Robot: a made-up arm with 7 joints.
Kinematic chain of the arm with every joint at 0, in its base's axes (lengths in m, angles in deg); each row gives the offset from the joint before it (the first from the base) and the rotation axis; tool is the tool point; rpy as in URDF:
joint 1: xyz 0 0 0.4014 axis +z
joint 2: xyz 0 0 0 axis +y
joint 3: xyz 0 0 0.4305 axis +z
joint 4: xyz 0.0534 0 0 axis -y
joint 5: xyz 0.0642 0 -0.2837 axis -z
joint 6: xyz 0 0 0 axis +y
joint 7: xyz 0.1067 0 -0.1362 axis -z
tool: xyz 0 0 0 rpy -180 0 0
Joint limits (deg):
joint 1: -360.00..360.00
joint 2: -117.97..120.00
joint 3: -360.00..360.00
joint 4: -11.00..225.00
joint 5: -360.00..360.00
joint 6: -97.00..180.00
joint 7: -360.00..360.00
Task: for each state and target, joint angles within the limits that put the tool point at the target. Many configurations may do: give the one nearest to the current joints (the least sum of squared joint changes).
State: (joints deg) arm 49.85 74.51 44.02 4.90 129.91 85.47 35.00
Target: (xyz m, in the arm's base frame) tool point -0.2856 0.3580 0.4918
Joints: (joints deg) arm 63.89 60.16 71.71 34.96 130.49 96.30 35.00
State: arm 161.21 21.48 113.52 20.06 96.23 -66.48 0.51
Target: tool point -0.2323 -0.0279 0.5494
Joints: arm 149.60 20.05 106.15 7.31 105.99 -69.35 0.51
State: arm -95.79 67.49 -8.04 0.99 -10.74 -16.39 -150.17
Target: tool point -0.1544 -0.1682 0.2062
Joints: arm -104.19 58.86 -23.36 4.45 -3.11 -19.34 -150.17
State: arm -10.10 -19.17 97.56 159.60 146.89 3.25 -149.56
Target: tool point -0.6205 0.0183 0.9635
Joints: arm 18.16 -46.62 104.40 164.63 150.84 -7.03 -149.56
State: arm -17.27 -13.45 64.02 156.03 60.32 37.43 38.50
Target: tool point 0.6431 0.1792 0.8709
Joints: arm -15.49 30.02 51.73 117.37 59.36 41.54 38.50
